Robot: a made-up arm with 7 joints. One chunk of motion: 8 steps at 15 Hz.
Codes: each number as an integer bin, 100 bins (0 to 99) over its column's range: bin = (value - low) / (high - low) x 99, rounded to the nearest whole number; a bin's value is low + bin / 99 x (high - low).
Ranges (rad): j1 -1.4..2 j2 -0.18..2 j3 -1.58..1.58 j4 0..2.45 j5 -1.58..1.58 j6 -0.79..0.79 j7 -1.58..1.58
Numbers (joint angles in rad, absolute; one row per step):
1: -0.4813 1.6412 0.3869 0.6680 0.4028 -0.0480 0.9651
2: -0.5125 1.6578 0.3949 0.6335 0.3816 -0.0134 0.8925
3: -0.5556 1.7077 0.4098 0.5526 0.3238 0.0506 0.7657
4: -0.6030 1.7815 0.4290 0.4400 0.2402 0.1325 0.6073
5: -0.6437 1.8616 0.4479 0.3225 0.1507 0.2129 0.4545
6: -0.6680 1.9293 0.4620 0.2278 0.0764 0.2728 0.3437
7: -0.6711 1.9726 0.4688 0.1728 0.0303 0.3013 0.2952
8: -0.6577 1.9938 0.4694 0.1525 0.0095 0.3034 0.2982
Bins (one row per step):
1: 27 83 62 27 62 46 80
2: 26 83 62 26 61 49 77
3: 25 86 62 22 60 53 73
4: 23 89 63 18 57 58 69
5: 22 93 64 13 54 63 64
6: 21 96 64 9 52 67 60
7: 21 98 64 7 50 68 59
8: 22 99 64 6 50 69 59

